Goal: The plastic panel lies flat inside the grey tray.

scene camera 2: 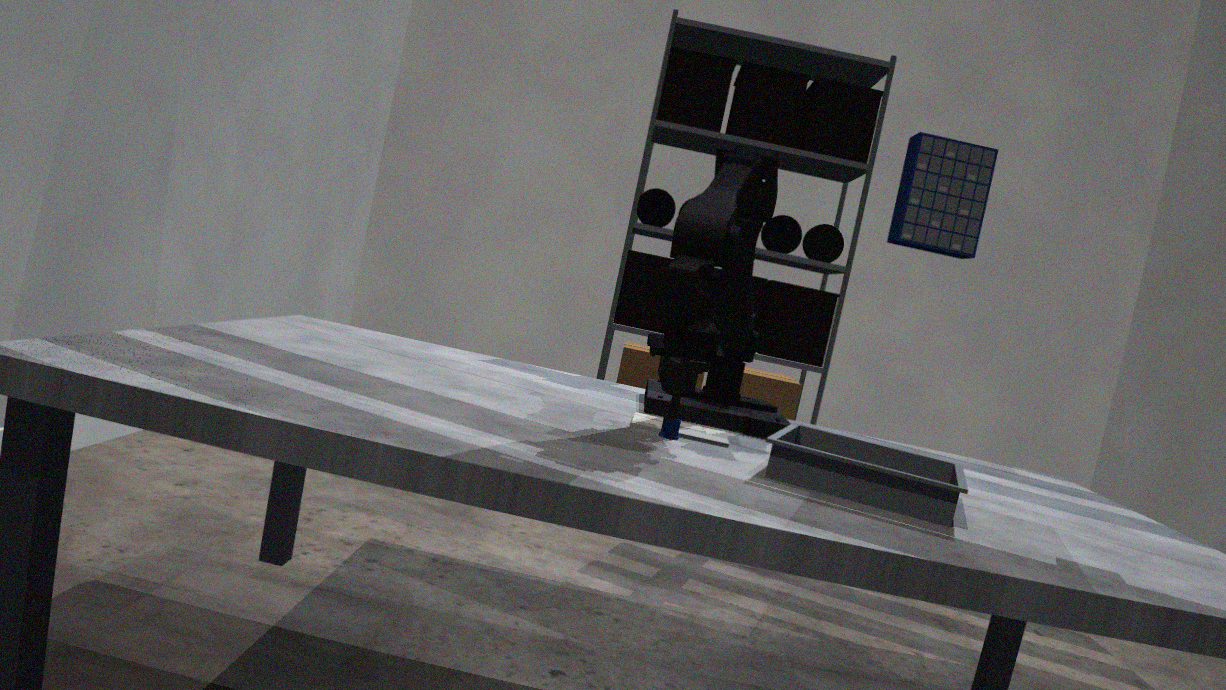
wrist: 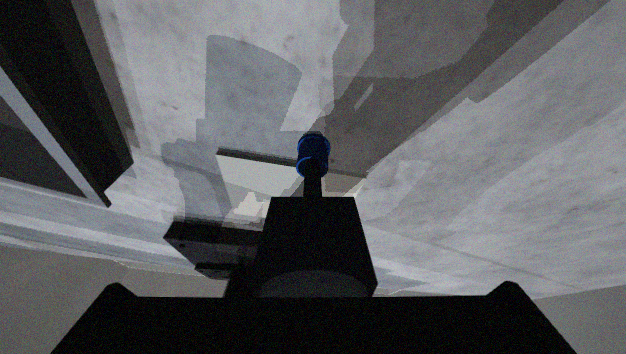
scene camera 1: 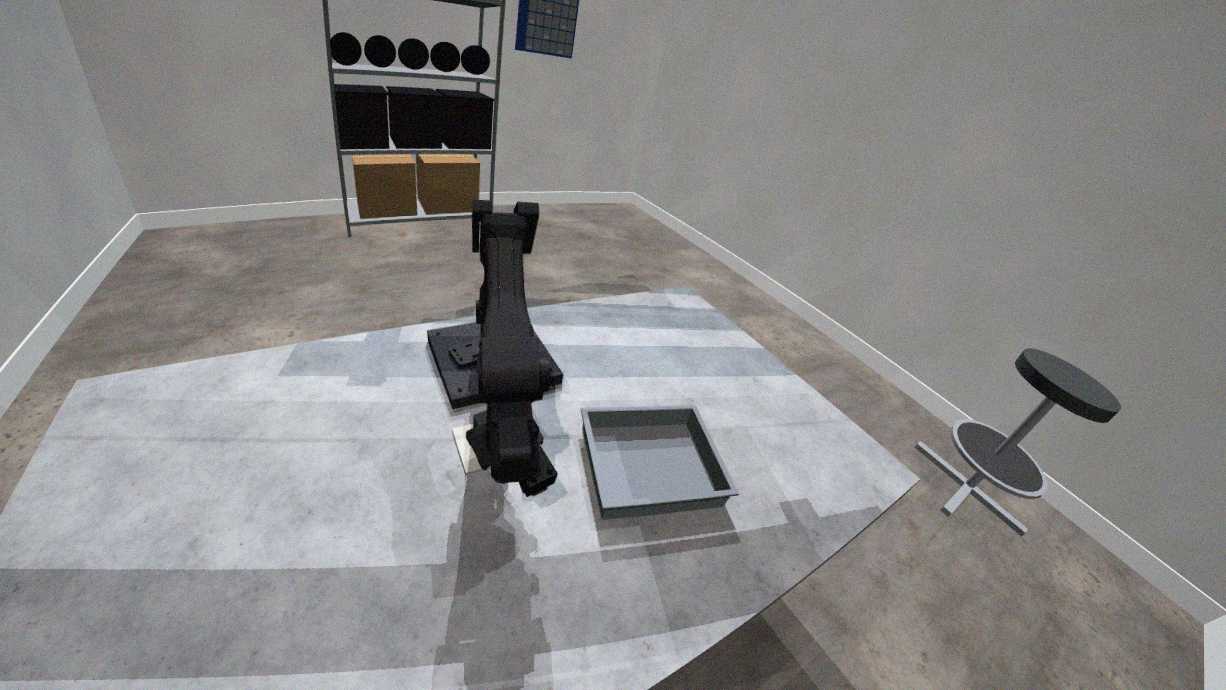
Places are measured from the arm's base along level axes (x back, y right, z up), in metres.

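Pixels of known places: end effector, tool point: point(scene camera 2: 668, 439) point(wrist: 312, 148); arm's base, origin of the base link: point(scene camera 2: 719, 400) point(wrist: 248, 270).
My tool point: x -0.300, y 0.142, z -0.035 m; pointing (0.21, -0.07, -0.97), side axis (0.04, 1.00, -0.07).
Ahead of a thing's pixels: the offset from my tool point to its top centre.
The thin white plastic panel @[dx +0.068, dy -0.029, dz +0.010 m] point(scene camera 1: 463, 445) point(wrist: 257, 175) lies flat on the table, just left of the grey tray @[dx -0.127, dy -0.246, dz +0.054 m] point(scene camera 1: 716, 459) point(scene camera 2: 857, 489). Most of it is hidden under the arm's wrist. My blue suction cup point(scene camera 2: 669, 429) point(wrist: 313, 152) points straight down and rests on the panel near its far edge. In scene camera 1 the wrist hides the cup. The tray is square with low walls and nothing in it. Its dark wall also shows at the left of the wrist view point(wrist: 55, 88).
The arm's black base plate point(scene camera 1: 449, 360) sits behind the panel. A shelf rack point(scene camera 1: 335, 129) point(scene camera 2: 630, 240) with boxes stands at the back wall, with a blue bin panel point(scene camera 2: 940, 195) beside it. A stool point(scene camera 1: 1068, 384) stands on the floor to the right.
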